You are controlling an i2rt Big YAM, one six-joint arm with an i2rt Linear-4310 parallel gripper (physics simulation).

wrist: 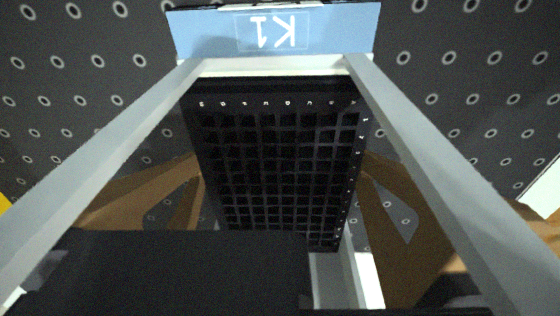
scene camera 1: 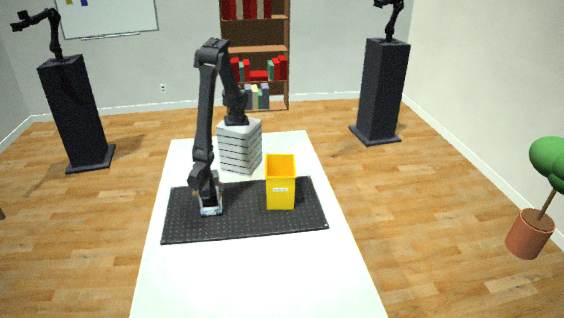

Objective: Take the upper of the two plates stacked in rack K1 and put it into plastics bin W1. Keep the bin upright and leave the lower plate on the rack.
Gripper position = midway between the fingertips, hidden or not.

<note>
In view: my gripper point(wrist: 280, 157), a yellow plastics bin W1 point(scene camera 1: 280, 172) and a black plate point(wrist: 276, 152).
</note>
